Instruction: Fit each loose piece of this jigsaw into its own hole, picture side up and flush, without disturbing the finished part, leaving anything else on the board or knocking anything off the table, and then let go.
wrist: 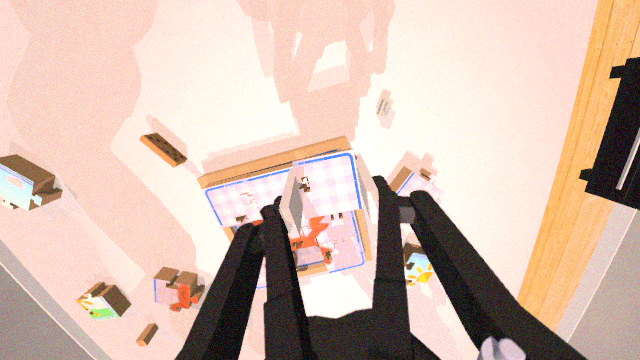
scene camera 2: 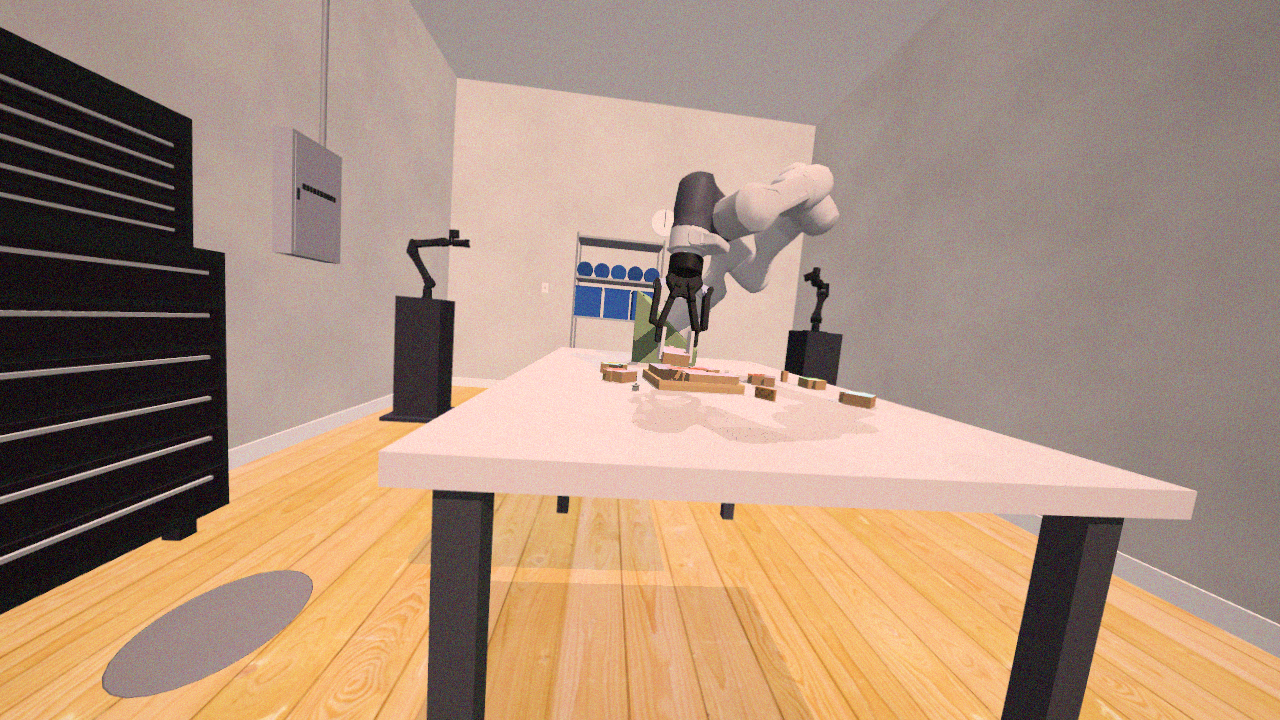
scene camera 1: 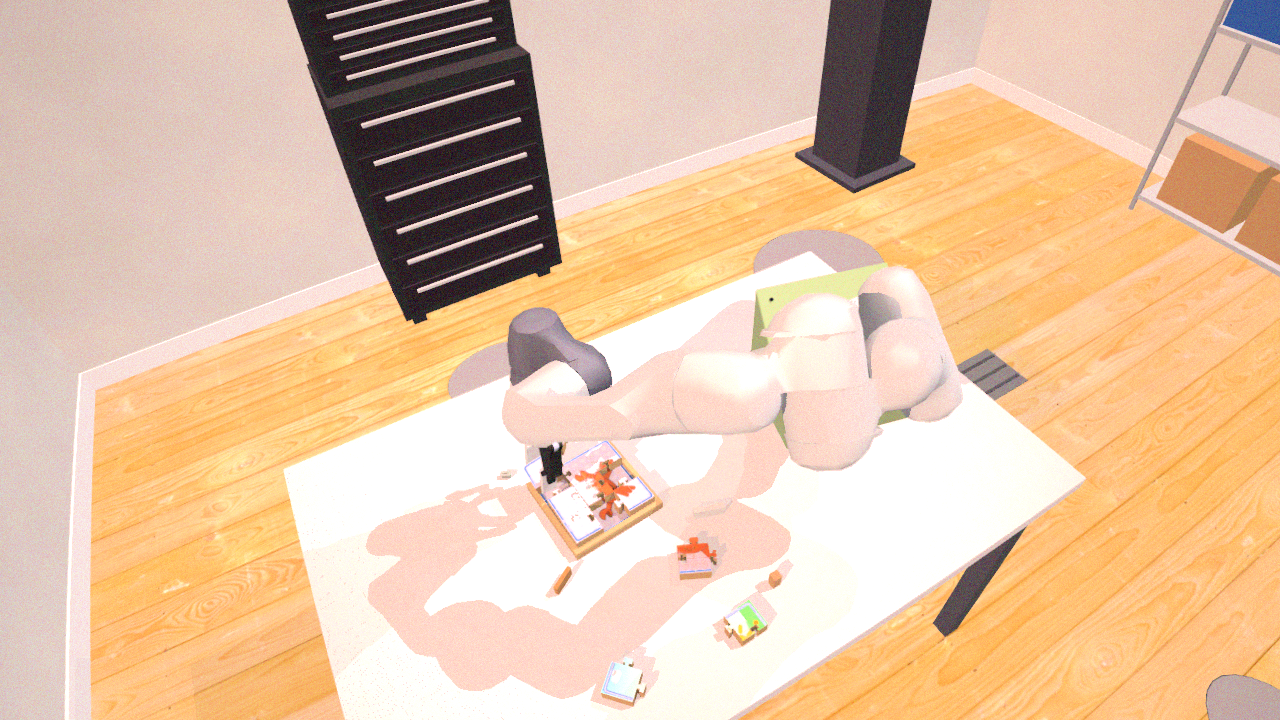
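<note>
My gripper [scene camera 1: 552,476] [scene camera 2: 677,345] [wrist: 327,174] is shut on a checkered corner piece [scene camera 2: 675,357] [wrist: 330,175] with a blue border. It holds the piece picture side up, low above the far-left corner of the jigsaw board [scene camera 1: 617,531] [scene camera 2: 699,387] [wrist: 272,161] in scene camera 1; the piece seems slightly above the finished part. The fingers hide part of the board in the wrist view. A loose crab piece [scene camera 1: 696,561] [scene camera 2: 760,379] [wrist: 170,292] lies apart from the board. Another loose checkered piece [scene camera 2: 619,376] [wrist: 419,186] lies beside the board, mostly hidden in scene camera 1.
A sun piece [wrist: 419,264], a green piece [scene camera 1: 745,622] [wrist: 102,306] and a light-blue piece [scene camera 1: 623,682] [wrist: 17,186] lie around. A dotted brown block [scene camera 1: 562,580] [wrist: 162,149], a small wooden block [scene camera 1: 775,579] [wrist: 147,334] and a small grey object [wrist: 384,106] also lie on the table.
</note>
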